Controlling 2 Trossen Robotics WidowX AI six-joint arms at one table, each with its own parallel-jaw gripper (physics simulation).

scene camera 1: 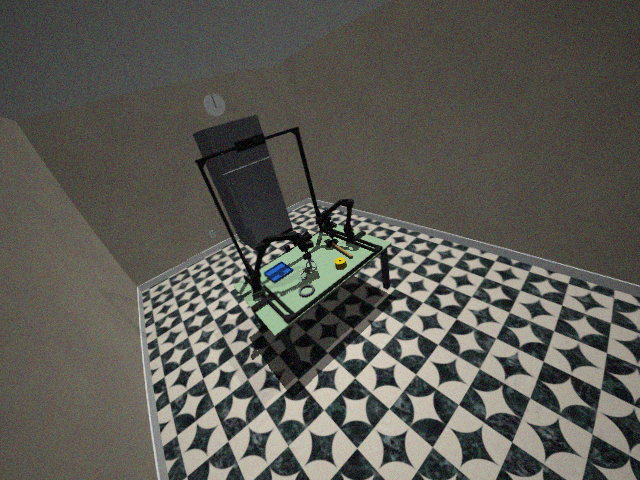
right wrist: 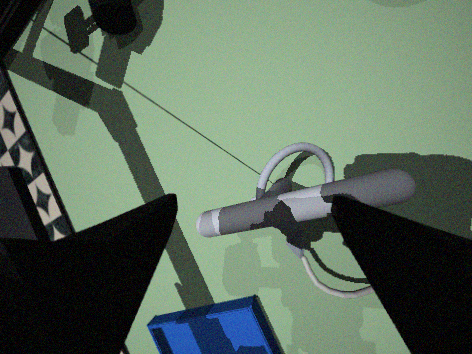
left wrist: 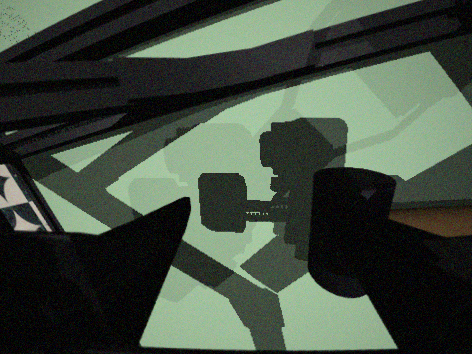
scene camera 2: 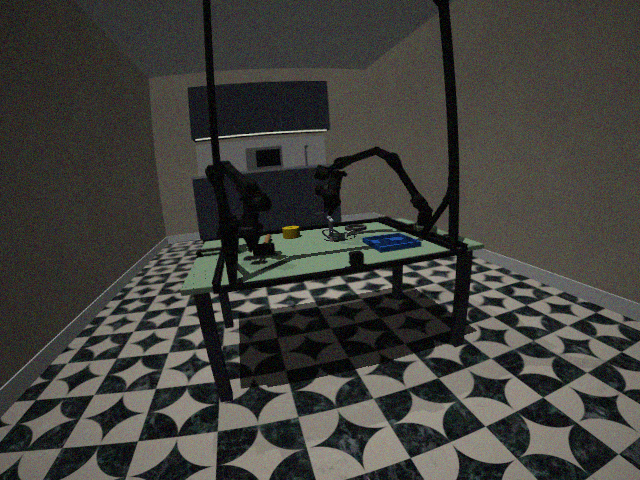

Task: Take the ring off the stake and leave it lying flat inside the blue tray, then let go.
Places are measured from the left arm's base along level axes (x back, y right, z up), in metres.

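Where they show: left gripper, between the fingertips: (scene camera 1: 330,237) (left wrist: 255,203) (scene camera 2: 253,250); right gripper, between the fingertips: (right wrist: 255,202) (scene camera 2: 327,214); left arm's base, origin of its link: (scene camera 1: 351,238); right arm's base, origin of its link: (scene camera 1: 257,288) (scene camera 2: 425,224).
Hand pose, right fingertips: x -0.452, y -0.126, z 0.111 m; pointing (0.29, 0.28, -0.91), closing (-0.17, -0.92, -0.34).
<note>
Each offset is from my right fingertips to the centre of the thing. "pt": to the spot under its first point.
The grey stake @[dz -0.103, dx -0.012, dy -0.013 m] (scene camera 1: 308,261) (scene camera 2: 330,222) (right wrist: 240,216) stands near the table's middle, its rounded end showing in the right wrist view. A pale grey ring @[pt dz -0.088, dx +0.028, dy -0.028 m] (right wrist: 302,146) arches beside its shaft; how it sits around the stake is unclear. A lower pale arc also shows there, partly behind a finger. The blue tray @[dz -0.119, dx -0.278, dy +0.120 m] (scene camera 1: 279,279) (scene camera 2: 398,247) (right wrist: 230,306) lies beside the stake, with no ring seen in it. My right gripper (scene camera 2: 329,210) (right wrist: 255,202) is open above the stake, holding nothing. My left gripper (scene camera 1: 349,236) (left wrist: 255,203) is open, holding nothing, near the hammer.
A hammer with a dark head @[dz -0.111, dx +0.294, dy +0.047 m] (scene camera 2: 263,250) (left wrist: 350,225) and brown handle (scene camera 1: 343,251) (left wrist: 430,220) lies by the left gripper. A yellow round block @[dz -0.105, dx +0.201, dy -0.141 m] (scene camera 1: 340,264) (scene camera 2: 290,232) stands nearby. Another dark ring @[dz -0.123, dx -0.146, dy -0.249 m] (scene camera 1: 306,296) (scene camera 2: 355,230) lies flat beyond the stake. Black frame posts (scene camera 2: 450,129) rise from the table.
</note>
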